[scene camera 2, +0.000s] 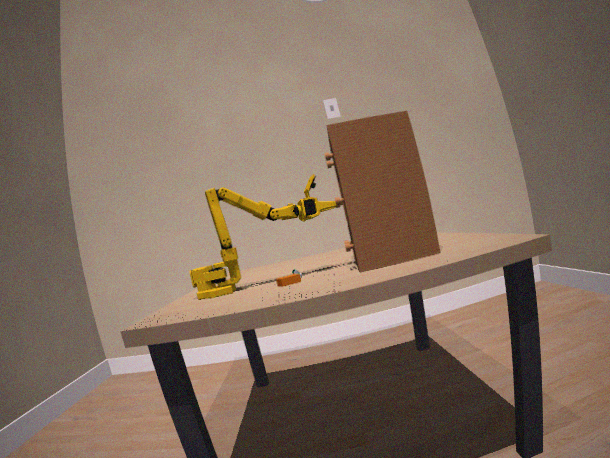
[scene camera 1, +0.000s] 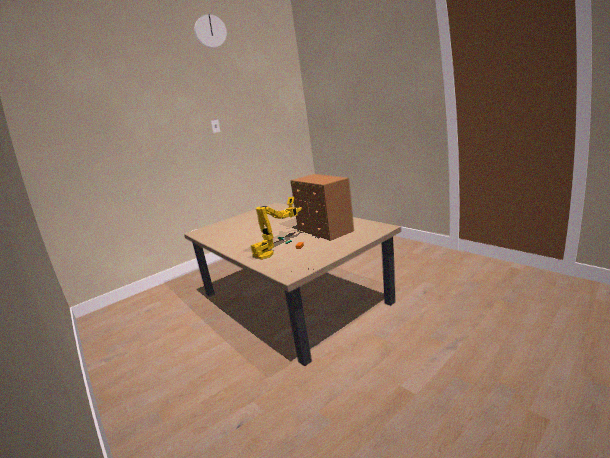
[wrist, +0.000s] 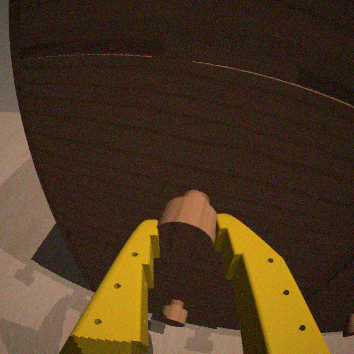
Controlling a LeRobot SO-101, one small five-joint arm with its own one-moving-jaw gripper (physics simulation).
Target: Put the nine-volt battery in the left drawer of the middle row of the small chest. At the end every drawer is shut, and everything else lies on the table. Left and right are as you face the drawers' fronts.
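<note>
Brown chest point(scene camera 2: 390, 215), point(scene camera 1: 337, 195). A drawer point(wrist: 125, 129). A drawer point(wrist: 178, 293).
</note>
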